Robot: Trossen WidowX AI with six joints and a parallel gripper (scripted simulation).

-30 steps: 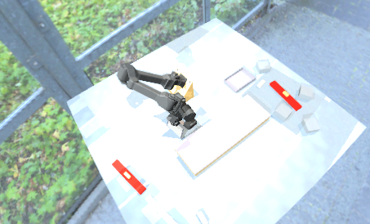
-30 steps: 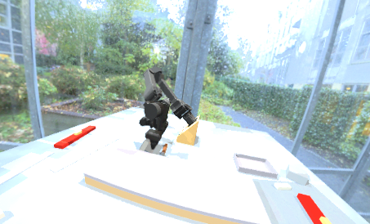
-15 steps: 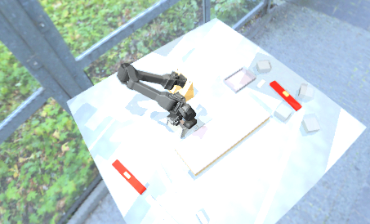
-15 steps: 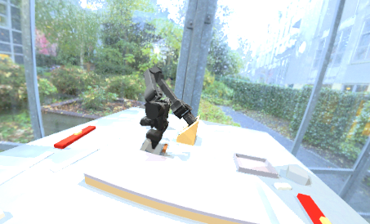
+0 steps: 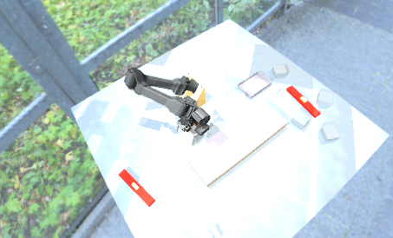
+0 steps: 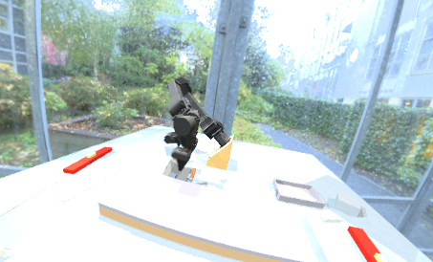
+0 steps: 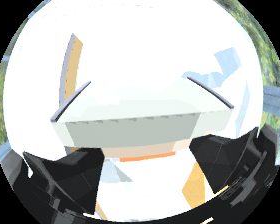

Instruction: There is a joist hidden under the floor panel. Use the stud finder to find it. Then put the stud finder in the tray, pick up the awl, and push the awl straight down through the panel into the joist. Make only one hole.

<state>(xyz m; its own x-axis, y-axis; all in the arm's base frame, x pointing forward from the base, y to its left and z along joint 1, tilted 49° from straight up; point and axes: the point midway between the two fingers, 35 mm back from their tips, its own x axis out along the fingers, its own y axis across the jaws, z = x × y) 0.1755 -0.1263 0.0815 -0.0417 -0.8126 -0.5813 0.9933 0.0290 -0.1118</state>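
The awl is 2 cm ahead of my gripper tip, 5 cm to the left of it and 3 cm below it. Also, from my gripper tip: tray: 1 cm behind, 46 cm to the left, 3 cm below; then stud finder: 1 cm behind, 1 cm to the right; then light: 3 cm behind, 1 cm below.
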